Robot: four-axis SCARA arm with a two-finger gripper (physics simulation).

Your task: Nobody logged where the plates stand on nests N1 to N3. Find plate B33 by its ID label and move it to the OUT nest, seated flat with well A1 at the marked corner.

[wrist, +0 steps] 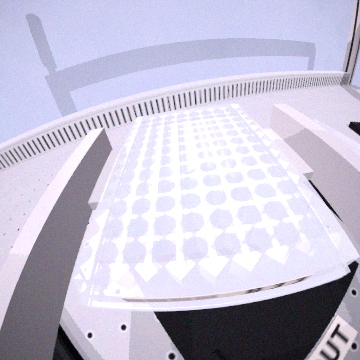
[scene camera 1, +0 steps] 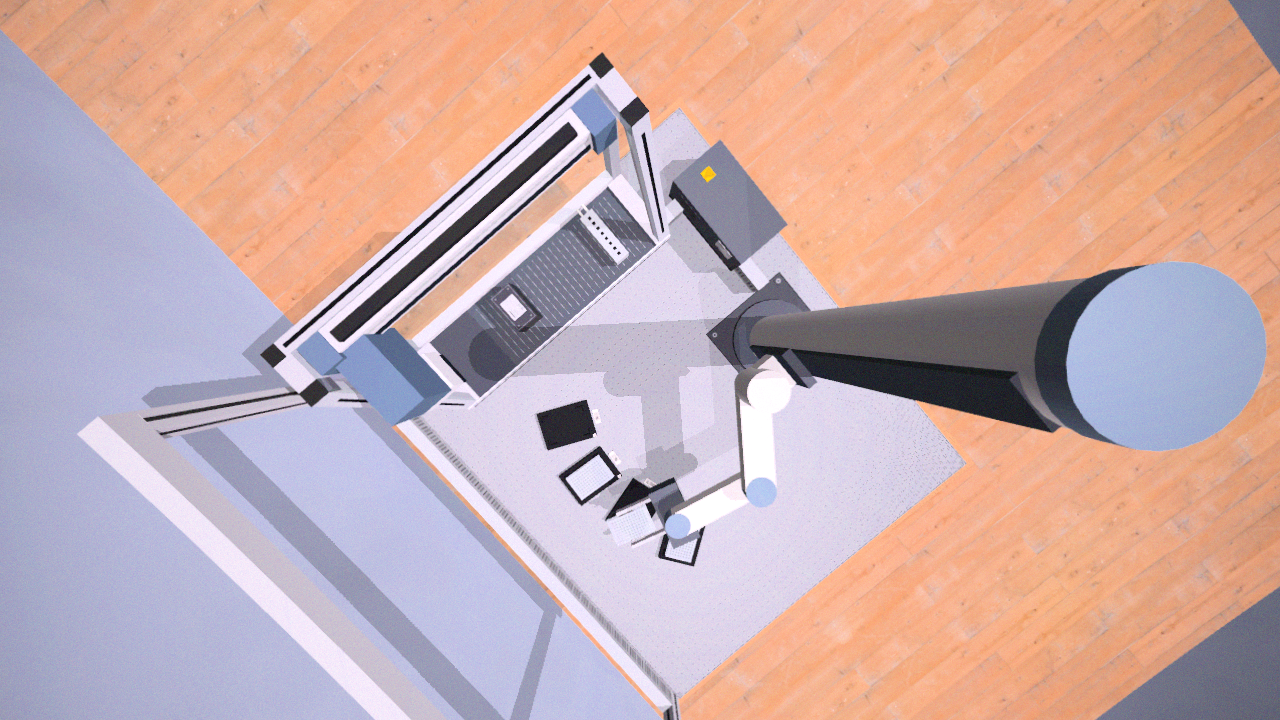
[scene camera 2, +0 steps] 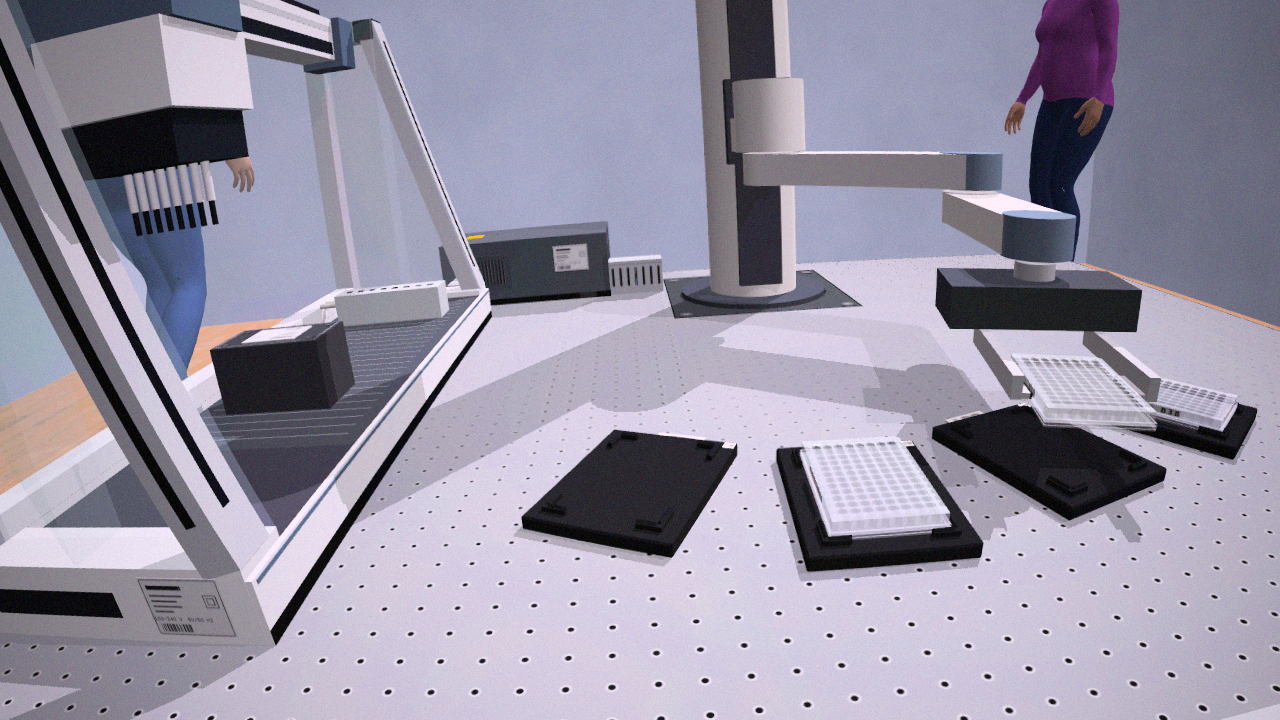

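Seen in the pictures: gripper, fingertip midpoint: (wrist: 190,127) (scene camera 1: 624,529) (scene camera 2: 1086,388); arm's base, link origin: (scene camera 2: 753,297).
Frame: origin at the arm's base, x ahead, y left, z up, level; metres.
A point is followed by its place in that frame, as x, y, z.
Note:
My gripper (scene camera 1: 633,526) {0.731, 0.131, 0.094} (scene camera 2: 1084,386) {0.731, 0.131, 0.094} (wrist: 190,127) {0.731, 0.131, 0.094} is shut on a clear well plate (scene camera 1: 631,522) {0.701, 0.130, 0.091} (scene camera 2: 1083,386) {0.720, 0.136, 0.092} (wrist: 195,200) {0.683, 0.149, 0.088}, holding it by its long sides. The plate is above and apart from a black nest (scene camera 1: 628,495) {0.672, 0.082, 0.025} (scene camera 2: 1020,452) {0.692, 0.105, 0.025} (wrist: 240,325) {0.638, 0.145, 0.025}, turned relative to it. In the wrist view, a label (wrist: 334,344) {0.597, 0.099, 0.015} ending in "UT" shows at this nest. The held plate's near edge has a dark-marked strip, too oblique to read. A second plate (scene camera 1: 590,474) {0.714, -0.053, 0.038} (scene camera 2: 877,488) {0.745, -0.046, 0.039} sits in the middle nest (scene camera 2: 895,557) {0.805, -0.053, 0.020}. A third plate (scene camera 1: 683,546) {0.645, 0.321, 0.037} (scene camera 2: 1194,402) {0.665, 0.317, 0.039} sits in the right nest (scene camera 2: 1217,442) {0.721, 0.295, 0.025}.
A bare black nest (scene camera 1: 565,424) {0.672, -0.223, 0.024} (scene camera 2: 626,492) {0.694, -0.227, 0.025} lies left of the middle one. A framed pipetting machine (scene camera 1: 456,214) {0.425, -0.669, 0.509} (scene camera 2: 304,555) {0.785, -0.450, 0.038} stands farther left. A dark grey box (scene camera 1: 738,201) {-0.138, -0.389, 0.128} (scene camera 2: 537,264) {-0.035, -0.375, 0.081} stands near the arm's column (scene camera 2: 751,223) {0.077, -0.014, 0.142}. A person (scene camera 2: 1074,53) stands behind the table.

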